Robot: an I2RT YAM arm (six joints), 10 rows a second.
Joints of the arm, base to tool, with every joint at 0 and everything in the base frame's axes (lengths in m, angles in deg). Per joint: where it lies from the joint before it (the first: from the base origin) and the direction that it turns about. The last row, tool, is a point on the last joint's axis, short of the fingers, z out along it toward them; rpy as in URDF.
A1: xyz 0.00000 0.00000 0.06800 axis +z
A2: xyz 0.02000 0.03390 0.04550 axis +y
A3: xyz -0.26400 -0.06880 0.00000 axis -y
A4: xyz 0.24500 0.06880 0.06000 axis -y
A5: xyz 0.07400 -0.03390 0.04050 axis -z
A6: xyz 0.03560 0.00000 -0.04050 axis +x
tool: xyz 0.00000 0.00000 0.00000 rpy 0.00 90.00 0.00
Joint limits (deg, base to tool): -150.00..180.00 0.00..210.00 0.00..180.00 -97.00..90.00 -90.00..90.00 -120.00..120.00
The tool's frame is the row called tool.
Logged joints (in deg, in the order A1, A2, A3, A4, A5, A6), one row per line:
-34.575, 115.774, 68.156, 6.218, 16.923, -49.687
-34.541, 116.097, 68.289, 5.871, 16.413, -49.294
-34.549, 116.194, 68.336, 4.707, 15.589, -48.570
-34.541, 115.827, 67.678, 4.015, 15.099, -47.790
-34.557, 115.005, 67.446, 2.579, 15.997, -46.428
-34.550, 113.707, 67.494, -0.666, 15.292, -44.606
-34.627, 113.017, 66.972, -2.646, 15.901, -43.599
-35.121, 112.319, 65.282, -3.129, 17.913, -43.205
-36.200, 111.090, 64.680, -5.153, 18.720, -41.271
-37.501, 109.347, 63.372, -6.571, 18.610, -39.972
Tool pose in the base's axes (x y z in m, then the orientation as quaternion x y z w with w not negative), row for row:
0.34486, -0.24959, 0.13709, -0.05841, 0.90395, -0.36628, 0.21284
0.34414, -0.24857, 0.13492, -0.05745, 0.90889, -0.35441, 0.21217
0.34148, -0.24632, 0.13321, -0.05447, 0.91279, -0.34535, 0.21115
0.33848, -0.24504, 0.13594, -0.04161, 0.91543, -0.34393, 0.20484
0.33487, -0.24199, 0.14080, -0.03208, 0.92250, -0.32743, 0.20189
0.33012, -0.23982, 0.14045, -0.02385, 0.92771, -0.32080, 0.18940
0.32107, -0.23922, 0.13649, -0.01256, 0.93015, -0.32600, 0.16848
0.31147, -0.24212, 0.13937, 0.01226, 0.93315, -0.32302, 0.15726
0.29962, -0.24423, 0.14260, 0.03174, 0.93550, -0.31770, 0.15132
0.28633, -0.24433, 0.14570, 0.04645, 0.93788, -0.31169, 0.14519
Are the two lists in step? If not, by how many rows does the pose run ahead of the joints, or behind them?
The pose runs 1 row ahead of the joints: the pose in row i belongs to the joints in row i + 1.
